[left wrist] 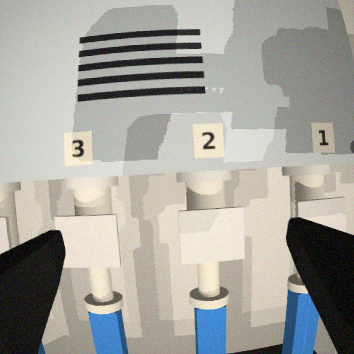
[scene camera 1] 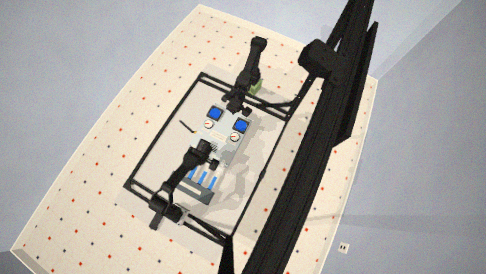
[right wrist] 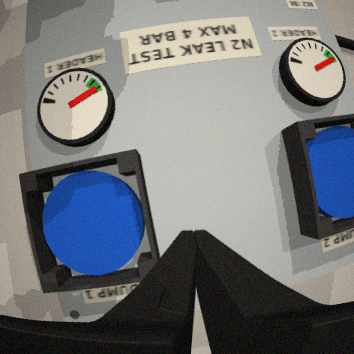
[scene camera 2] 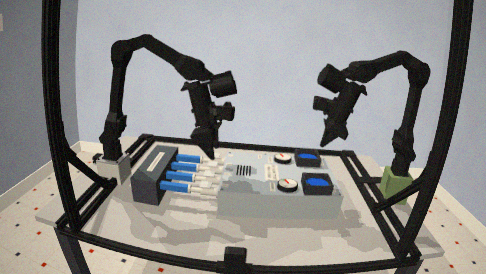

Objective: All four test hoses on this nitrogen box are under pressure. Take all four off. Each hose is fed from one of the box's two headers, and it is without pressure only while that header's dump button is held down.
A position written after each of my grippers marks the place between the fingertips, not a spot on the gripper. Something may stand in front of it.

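Note:
Left gripper (scene camera 2: 215, 153) (left wrist: 176, 238), open, holding nothing. Right gripper (scene camera 2: 321, 146) (right wrist: 192, 241), shut, holding nothing. Grey nitrogen box (right wrist: 205, 117) (left wrist: 96, 96). Blue dump button (right wrist: 92, 221). Dark block (scene camera 2: 145, 182).

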